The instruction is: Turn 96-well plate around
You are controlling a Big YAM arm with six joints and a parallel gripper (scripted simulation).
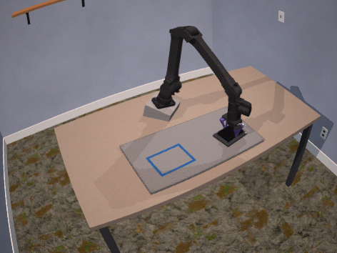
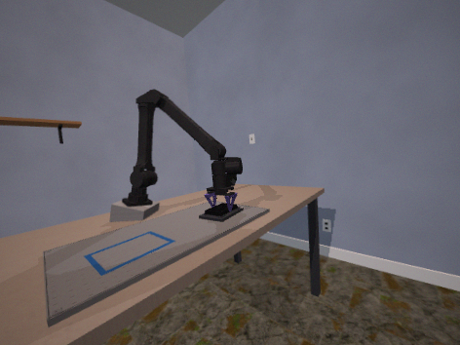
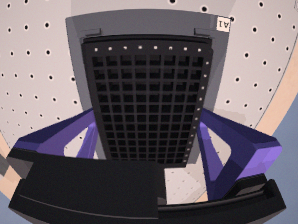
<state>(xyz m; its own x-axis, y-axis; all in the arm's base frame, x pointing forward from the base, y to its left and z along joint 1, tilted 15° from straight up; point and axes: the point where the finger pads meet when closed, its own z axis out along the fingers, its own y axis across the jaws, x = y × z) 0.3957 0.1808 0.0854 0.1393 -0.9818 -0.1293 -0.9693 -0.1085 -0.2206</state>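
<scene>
The black 96-well plate is right at my hand. The rest, counted from my hand: plate nest N1 (20 mm below); then A1 mark (40 mm ahead, 80 mm to the left, 10 mm below).
</scene>
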